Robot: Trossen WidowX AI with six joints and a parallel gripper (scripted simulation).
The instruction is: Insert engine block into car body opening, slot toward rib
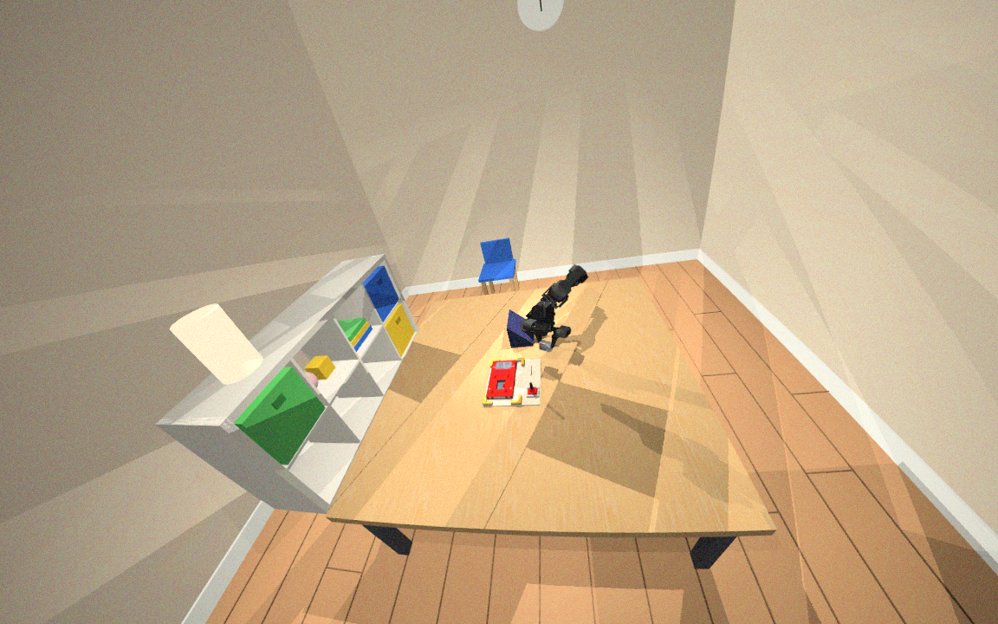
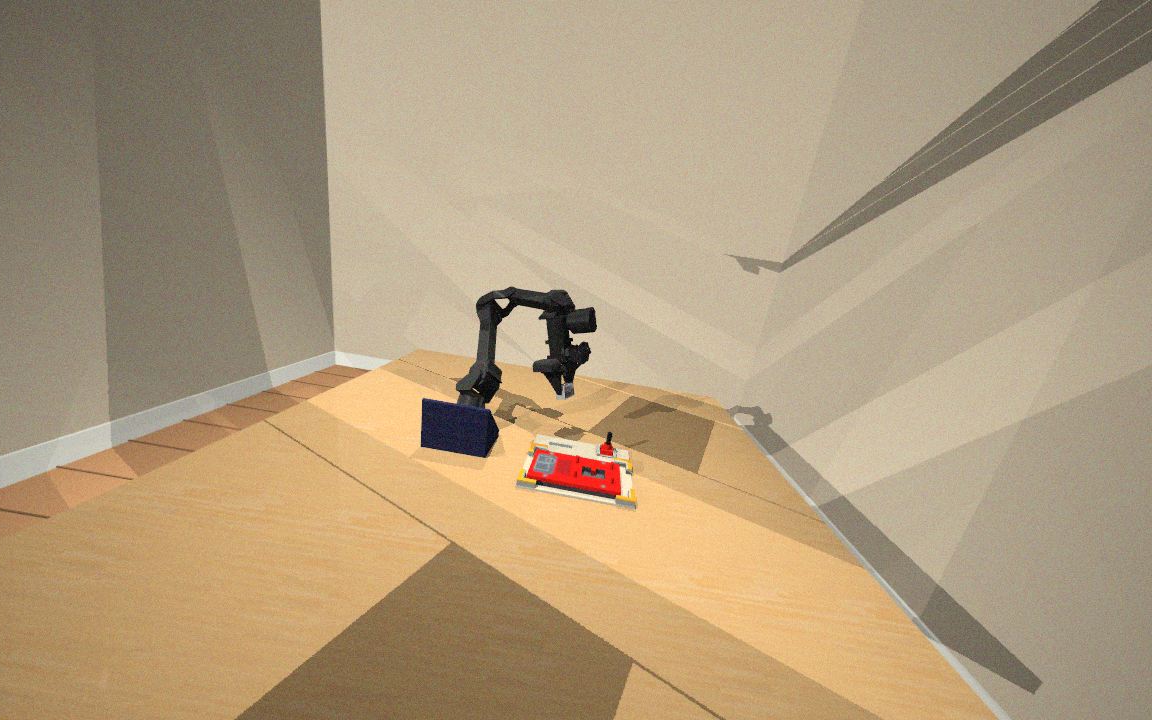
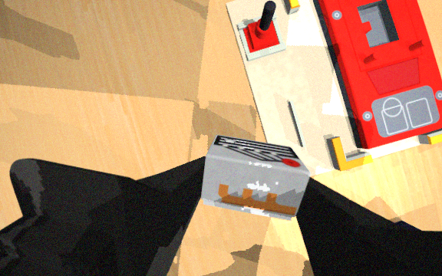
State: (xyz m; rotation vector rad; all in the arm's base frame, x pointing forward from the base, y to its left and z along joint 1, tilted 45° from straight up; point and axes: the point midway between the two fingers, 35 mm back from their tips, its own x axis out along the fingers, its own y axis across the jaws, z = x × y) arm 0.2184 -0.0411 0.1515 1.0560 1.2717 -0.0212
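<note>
The grey engine block is right at my gripper tip.
</note>
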